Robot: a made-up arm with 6 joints. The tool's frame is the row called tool. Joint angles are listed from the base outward. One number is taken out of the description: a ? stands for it. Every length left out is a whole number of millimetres.
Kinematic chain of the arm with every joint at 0, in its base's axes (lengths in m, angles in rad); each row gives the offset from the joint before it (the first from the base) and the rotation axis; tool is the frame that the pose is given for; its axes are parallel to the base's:
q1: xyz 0 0 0.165 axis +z
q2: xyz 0 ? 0 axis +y
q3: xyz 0 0 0.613 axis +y
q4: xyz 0 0 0.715 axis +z
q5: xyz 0 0 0 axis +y
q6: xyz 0 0 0.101 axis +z
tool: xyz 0 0 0
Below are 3 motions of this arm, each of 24 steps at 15 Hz.
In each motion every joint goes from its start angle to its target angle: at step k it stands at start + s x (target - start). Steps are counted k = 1, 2, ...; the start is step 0. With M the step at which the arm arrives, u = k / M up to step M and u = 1 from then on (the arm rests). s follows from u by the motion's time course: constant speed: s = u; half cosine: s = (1 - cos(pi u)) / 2; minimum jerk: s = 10 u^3 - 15 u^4 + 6 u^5.
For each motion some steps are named. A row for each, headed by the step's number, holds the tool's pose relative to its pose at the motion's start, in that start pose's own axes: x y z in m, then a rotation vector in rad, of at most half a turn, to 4 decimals.
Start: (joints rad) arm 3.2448 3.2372 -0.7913 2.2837 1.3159 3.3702
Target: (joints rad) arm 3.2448 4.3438 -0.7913 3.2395 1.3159 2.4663
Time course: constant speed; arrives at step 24
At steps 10, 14, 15, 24:
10: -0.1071 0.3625 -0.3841 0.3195 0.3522 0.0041
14: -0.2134 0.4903 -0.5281 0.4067 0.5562 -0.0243
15: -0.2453 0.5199 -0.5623 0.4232 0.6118 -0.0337
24: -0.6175 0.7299 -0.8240 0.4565 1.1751 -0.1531

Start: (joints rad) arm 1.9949 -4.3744 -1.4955 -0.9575 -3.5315 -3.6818
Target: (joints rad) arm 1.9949 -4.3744 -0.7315 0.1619 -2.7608 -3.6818
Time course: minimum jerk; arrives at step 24
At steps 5, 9, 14, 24:
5: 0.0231 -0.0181 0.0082 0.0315 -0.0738 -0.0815
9: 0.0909 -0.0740 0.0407 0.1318 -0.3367 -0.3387
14: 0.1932 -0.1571 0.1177 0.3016 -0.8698 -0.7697
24: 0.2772 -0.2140 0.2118 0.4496 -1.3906 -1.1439

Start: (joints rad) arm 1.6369 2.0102 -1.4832 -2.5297 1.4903 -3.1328
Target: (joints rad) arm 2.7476 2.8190 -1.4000 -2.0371 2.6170 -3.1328
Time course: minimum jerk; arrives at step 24
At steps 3, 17, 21, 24:
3: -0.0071 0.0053 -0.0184 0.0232 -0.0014 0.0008
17: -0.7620 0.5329 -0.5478 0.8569 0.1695 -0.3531
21: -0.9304 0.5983 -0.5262 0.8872 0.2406 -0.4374
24: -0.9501 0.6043 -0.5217 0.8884 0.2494 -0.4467

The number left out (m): 0.04
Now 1 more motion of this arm.
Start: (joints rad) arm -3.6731 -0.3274 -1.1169 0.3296 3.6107 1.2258
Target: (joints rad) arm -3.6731 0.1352 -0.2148 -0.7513 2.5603 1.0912
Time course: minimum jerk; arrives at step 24
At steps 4, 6, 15, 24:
4: -0.0214 0.0311 -0.0079 -0.0019 0.0312 0.0233
6: -0.0633 0.0922 -0.0185 -0.0018 0.0845 0.0729
15: -0.4482 0.6481 0.1783 0.2585 0.1081 0.5936
24: -0.5733 0.8312 0.4130 0.5052 -0.1261 0.6825

